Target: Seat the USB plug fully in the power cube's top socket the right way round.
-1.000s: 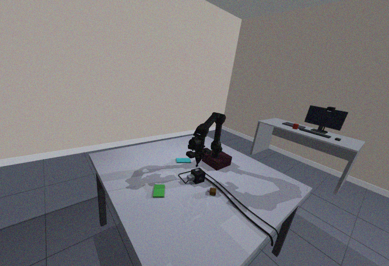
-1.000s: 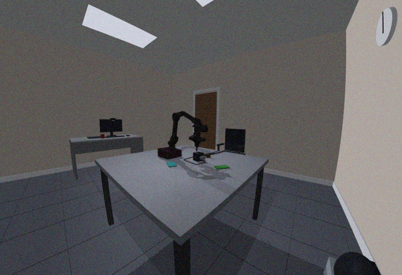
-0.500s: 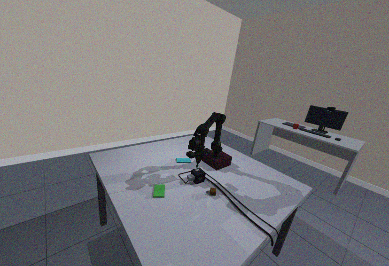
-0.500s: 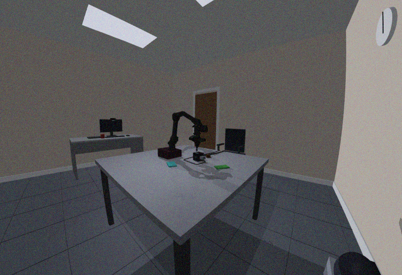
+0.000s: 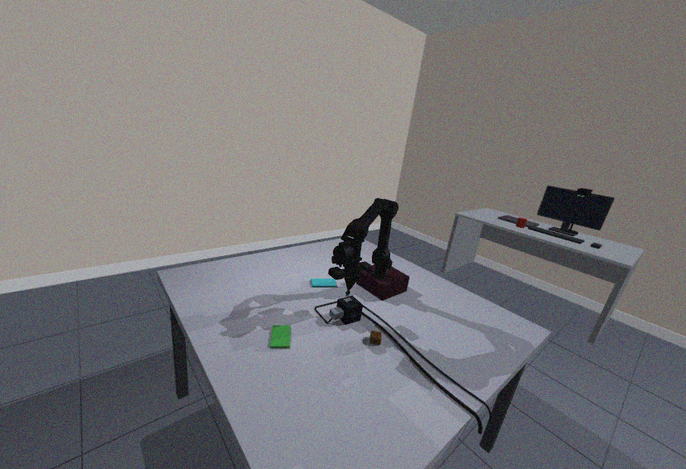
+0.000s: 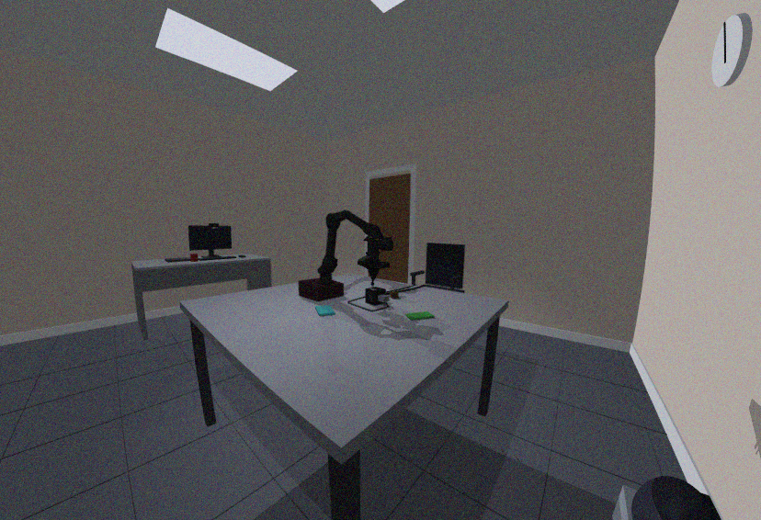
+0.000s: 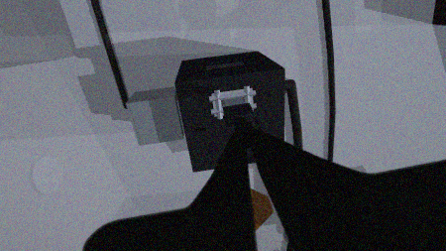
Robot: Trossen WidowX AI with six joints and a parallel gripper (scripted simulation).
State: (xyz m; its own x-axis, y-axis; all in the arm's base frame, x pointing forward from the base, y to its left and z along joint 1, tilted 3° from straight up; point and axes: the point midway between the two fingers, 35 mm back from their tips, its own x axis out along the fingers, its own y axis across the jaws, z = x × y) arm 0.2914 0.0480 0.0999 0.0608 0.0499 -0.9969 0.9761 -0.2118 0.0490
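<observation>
Right now my gripper tip is 6 cm above the USB socket. From my gripper tip the other things lie so: teal pad: 10 cm behind, 25 cm to the right, 12 cm below; brown block: 3 cm ahead, 18 cm to the left, 11 cm below; dark USB plug: 2 cm below.
</observation>
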